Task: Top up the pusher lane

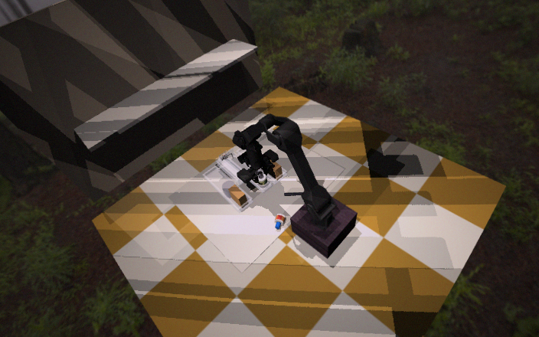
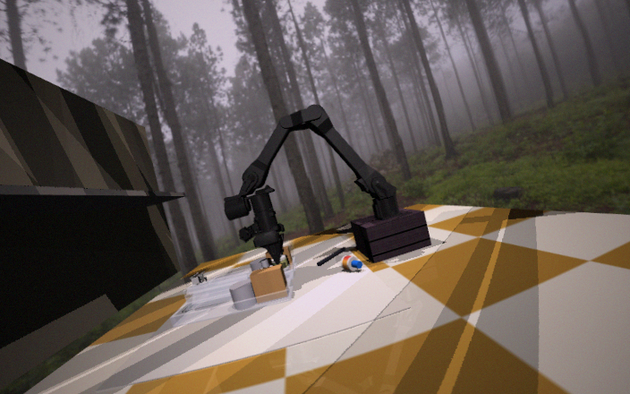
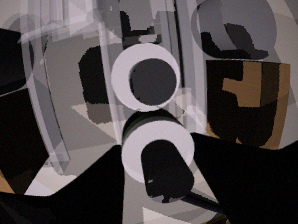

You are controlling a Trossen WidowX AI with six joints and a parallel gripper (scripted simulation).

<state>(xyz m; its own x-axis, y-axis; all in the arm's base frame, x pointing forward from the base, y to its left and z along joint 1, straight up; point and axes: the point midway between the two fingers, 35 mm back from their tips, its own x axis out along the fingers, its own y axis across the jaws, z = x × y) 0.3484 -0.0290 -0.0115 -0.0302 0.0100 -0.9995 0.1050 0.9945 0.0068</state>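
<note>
Right now my gripper tip is 150 mm short of the clear lane rack, 30 mm above it and 10 mm to the right of it. Also, from my gripper tip: black rod: 160 mm behind, 60 mm to the right, 50 mm below.
</note>
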